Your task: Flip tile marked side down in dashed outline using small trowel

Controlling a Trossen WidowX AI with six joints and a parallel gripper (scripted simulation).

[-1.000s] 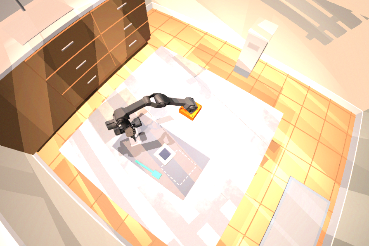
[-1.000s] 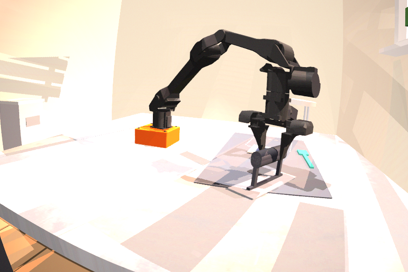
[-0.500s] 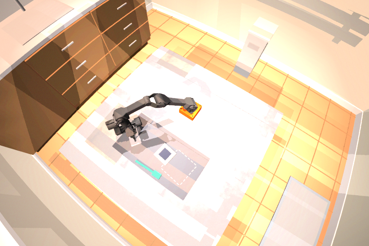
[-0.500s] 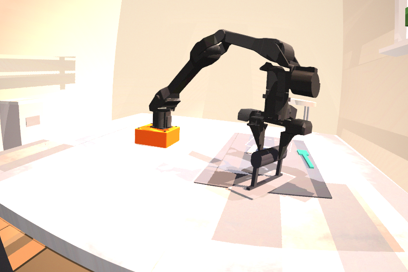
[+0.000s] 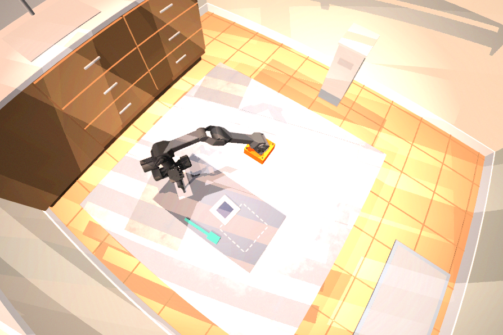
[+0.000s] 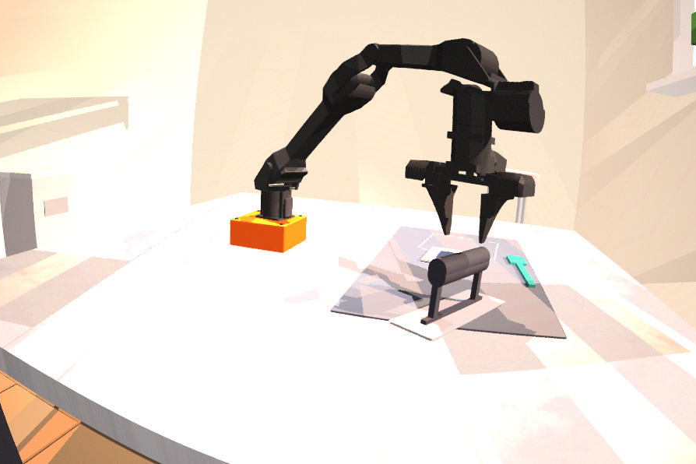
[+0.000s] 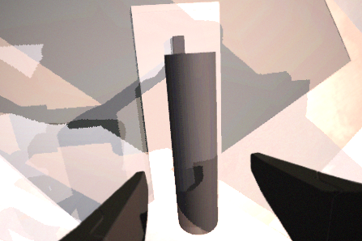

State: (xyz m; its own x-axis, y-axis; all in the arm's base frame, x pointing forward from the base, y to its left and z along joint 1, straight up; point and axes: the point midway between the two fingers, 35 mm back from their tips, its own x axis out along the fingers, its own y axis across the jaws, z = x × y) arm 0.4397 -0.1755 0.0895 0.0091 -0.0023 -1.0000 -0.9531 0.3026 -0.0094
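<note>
Right now the grey trowel is 70 mm below my gripper tip, 20 mm to the left of it and 10 mm ahead of it. Round my gripper tip: teal trowel 300 mm to the left, 100 mm below, 80 mm ahead; then white tile 290 mm to the left, 100 mm below, 70 mm behind; then grey mat 250 mm to the left, 130 mm below, 50 mm behind.
</note>
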